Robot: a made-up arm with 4 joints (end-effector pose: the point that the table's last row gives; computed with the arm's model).
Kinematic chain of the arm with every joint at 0, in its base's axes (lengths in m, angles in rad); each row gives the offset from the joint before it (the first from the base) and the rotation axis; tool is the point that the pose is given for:
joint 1: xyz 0 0 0.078 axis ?
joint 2: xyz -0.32 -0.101 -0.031 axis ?
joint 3: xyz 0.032 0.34 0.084 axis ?
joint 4: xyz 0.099 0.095 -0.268 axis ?
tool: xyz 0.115 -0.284 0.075
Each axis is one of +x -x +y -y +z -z.
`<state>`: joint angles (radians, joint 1 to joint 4).
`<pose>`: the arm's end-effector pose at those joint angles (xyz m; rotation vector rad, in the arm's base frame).
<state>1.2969 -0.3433 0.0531 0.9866</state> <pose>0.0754 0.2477 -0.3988 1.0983 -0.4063 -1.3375</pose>
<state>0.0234 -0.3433 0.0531 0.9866</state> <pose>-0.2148 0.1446 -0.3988 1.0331 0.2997 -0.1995</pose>
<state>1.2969 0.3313 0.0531 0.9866</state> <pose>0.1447 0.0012 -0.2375 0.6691 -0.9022 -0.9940</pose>
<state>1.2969 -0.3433 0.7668 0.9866</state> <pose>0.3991 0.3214 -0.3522 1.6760 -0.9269 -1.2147</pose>
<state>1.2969 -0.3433 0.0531 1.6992</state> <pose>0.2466 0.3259 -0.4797 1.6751 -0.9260 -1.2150</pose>
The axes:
joint 1: -z
joint 2: -y
joint 3: +x
joint 4: +x

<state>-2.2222 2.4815 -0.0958 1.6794</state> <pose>-0.0536 -0.3199 0.5745 -1.6863 0.2131 -1.2146</pose>
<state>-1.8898 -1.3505 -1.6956 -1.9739</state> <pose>-0.0203 -0.4769 -0.2334 0.7145 1.6316 -0.4354</pose>
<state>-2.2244 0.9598 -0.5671 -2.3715</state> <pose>-0.3674 -0.2908 0.1284 -0.8616 -2.0062 -0.3033</pose>
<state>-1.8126 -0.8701 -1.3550 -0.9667</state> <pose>-0.2169 -0.1486 -0.0828 1.9279 1.6472 -1.5627</pose>
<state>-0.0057 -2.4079 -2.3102 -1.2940</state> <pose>-0.5035 0.1948 -0.1181 1.0394 0.6412 -2.7092</pose>
